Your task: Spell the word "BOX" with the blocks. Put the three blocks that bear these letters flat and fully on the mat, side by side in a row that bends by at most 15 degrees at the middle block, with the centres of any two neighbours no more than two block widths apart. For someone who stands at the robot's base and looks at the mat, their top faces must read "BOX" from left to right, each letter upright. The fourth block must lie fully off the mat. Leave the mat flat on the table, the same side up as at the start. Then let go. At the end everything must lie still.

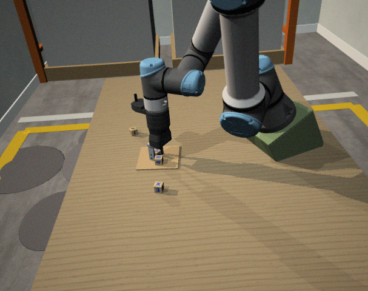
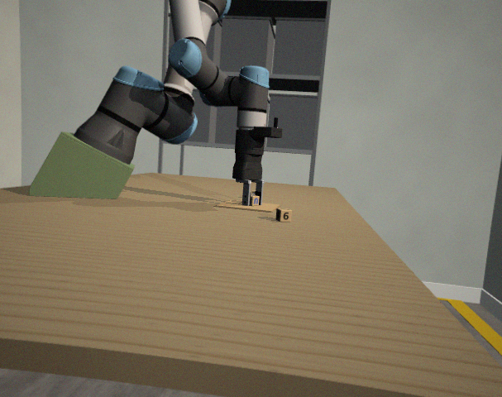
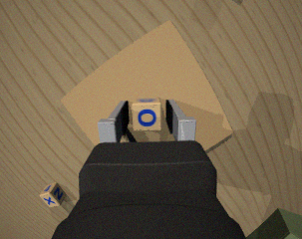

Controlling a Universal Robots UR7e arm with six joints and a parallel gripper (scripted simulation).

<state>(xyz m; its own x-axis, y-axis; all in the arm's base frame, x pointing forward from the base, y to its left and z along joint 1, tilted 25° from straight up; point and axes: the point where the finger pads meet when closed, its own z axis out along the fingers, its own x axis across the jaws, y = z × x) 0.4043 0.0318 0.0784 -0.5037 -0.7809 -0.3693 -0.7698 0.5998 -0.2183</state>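
Now: hand 10 mm above the O block. Round my hand: B block: 40 mm to the left, 10 mm below, 10 mm behind; X block: 180 mm to the left, 20 mm behind, 10 mm below; mat: 20 mm below, 10 mm behind.
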